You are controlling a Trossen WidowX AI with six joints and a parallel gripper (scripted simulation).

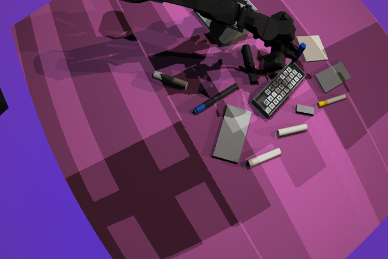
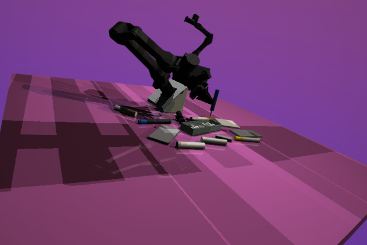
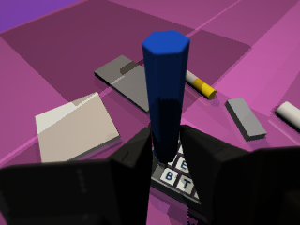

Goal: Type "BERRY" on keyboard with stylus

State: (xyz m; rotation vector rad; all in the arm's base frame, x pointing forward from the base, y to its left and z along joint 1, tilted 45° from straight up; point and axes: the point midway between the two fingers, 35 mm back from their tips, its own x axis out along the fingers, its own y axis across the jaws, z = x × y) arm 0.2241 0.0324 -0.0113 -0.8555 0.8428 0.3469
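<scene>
The small grey block is 130 mm ahead of my gripper tip, 100 mm below it and 50 mm to the right of it. The rest, counted from my gripper tip: blue stylus 20 mm below; then white pad 140 mm to the left, 100 mm below; then blue-tipped black marker 260 mm to the right, 90 mm below, 70 mm behind.
</scene>
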